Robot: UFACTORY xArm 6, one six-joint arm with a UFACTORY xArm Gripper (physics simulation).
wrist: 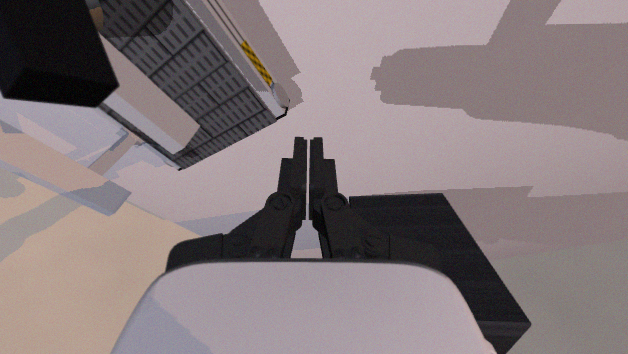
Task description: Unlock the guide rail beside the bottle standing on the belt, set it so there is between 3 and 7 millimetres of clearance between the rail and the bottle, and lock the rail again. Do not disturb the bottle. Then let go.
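Places are measured from the arm's base along level axes (x left, y down, z back), in millimetres.
Pixels of known places: gripper, fingertip midpoint: (308, 155).
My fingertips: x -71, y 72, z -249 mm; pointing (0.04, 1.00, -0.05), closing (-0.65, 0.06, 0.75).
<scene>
Behind a point stands the place of what it marks.
My gripper (308, 155) {x -71, y 72, z -249 mm} is shut and empty, its two dark fingers together in the middle of the wrist view. The belt (212, 82) {x -8, y 167, z -321 mm}, dark grey and slatted, slants across the upper left, apart from the fingertips. A pale bar (155, 100) {x -26, y 89, z -335 mm} that looks like the guide rail lies along the belt's left side. A large black block (55, 60) {x -96, y 13, z -331 mm} at the top left covers part of it. I cannot tell whether the rail is locked. The bottle is not clearly visible, so its clearance from the rail cannot be judged.
The belt's right side frame carries a yellow-and-black striped strip (256, 62) {x -44, y 185, z -300 mm}. A dark box-like block (420, 240) {x -41, y 109, z -33 mm} is behind the gripper at the lower right. Another pale bar (65, 182) {x 99, y 80, z -367 mm} is at the left. Broad shadows fall at the right.
</scene>
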